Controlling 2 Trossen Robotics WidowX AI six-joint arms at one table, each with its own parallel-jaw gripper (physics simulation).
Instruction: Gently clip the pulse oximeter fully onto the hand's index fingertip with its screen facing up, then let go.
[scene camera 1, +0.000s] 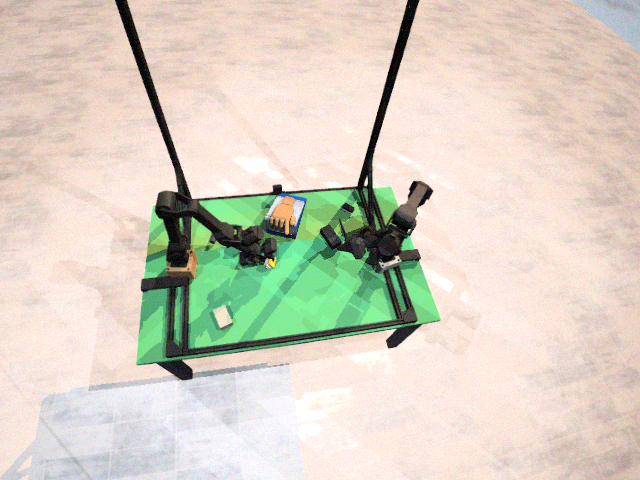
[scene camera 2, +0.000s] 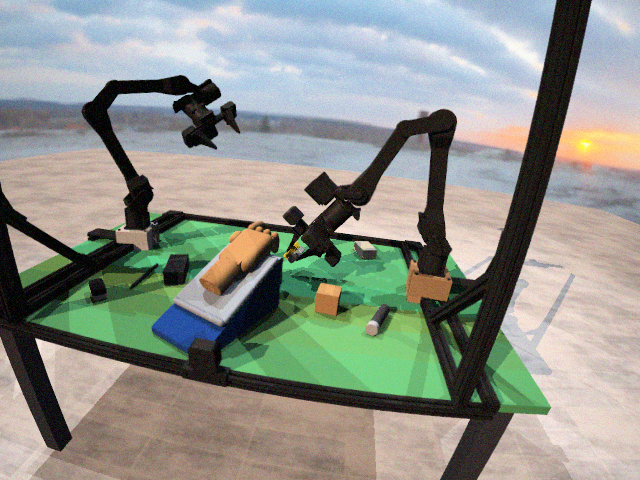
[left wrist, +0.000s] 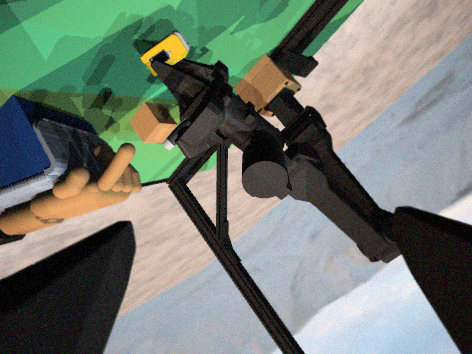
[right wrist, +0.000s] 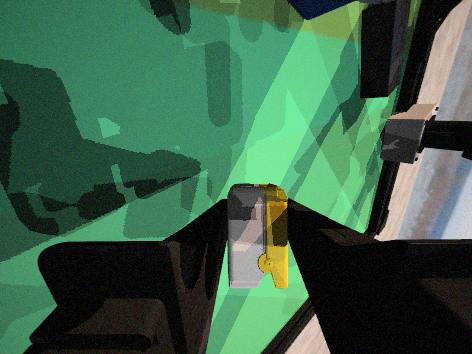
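Seen in the pictures: left gripper, between the fingertips: (scene camera 1: 340, 244) (scene camera 2: 228, 140) (left wrist: 264, 227); right gripper, between the fingertips: (scene camera 1: 271, 259) (scene camera 2: 291, 255) (left wrist: 156, 58) (right wrist: 255, 205); left arm's base, origin of its link: (scene camera 2: 137, 226) (right wrist: 425, 134); right arm's base, origin of its link: (scene camera 1: 180, 260) (scene camera 2: 430, 270) (left wrist: 279, 99).
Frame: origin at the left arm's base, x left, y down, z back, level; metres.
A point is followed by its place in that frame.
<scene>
My right gripper (scene camera 1: 270, 261) {x -0.151, y 0.005, z -0.483 m} (scene camera 2: 294, 252) {x -0.151, y 0.005, z -0.483 m} (right wrist: 255, 205) {x -0.151, y 0.005, z -0.483 m} is shut on the pulse oximeter (scene camera 1: 271, 262) {x -0.123, y -0.019, z -0.490 m} (scene camera 2: 292, 254) {x -0.166, y -0.005, z -0.484 m} (left wrist: 164, 53) {x -0.131, y -0.009, z -0.479 m} (right wrist: 257, 235) {x -0.148, y -0.010, z -0.497 m}, a small clip with a yellow half and a grey half. It holds the clip low over the green table (scene camera 1: 304, 295) {x 0.032, y 0.058, z -0.398 m}, just beyond the fingertips of the tan model hand (scene camera 1: 284, 215) {x -0.273, y -0.107, z -0.382 m} (scene camera 2: 239, 254) {x -0.344, y -0.076, z -0.365 m} (left wrist: 90, 193) {x -0.258, y -0.098, z -0.365 m} and apart from them. The hand lies on a grey pad on a blue wedge (scene camera 2: 185, 329) (scene camera 1: 298, 210), its index finger (left wrist: 116, 163) stretched out. My left gripper (scene camera 1: 358, 247) (scene camera 2: 220, 130) {x 0.025, y -0.275, z -0.280 m} is open and empty, raised high at the table's side.
A tan cube (scene camera 2: 328, 298) {x -0.349, y 0.018, z -0.560 m} (left wrist: 152, 123) {x -0.304, y 0.019, z -0.545 m}, a dark cylinder (scene camera 2: 377, 320) {x -0.408, y 0.033, z -0.659 m} and a small grey block (scene camera 2: 366, 249) {x -0.018, y 0.029, z -0.731 m} (scene camera 1: 222, 316) {x 0.018, y 0.028, z -0.737 m} lie on the table. A black box (scene camera 2: 176, 269) {x -0.229, y 0.025, z -0.193 m} (scene camera 1: 330, 236) {x -0.186, y 0.025, z -0.189 m}, a pen (scene camera 2: 144, 276) {x -0.225, y 0.053, z -0.106 m} and a smaller black box (scene camera 2: 98, 288) {x -0.340, y 0.028, z -0.047 m} lie near the left arm's base.
</scene>
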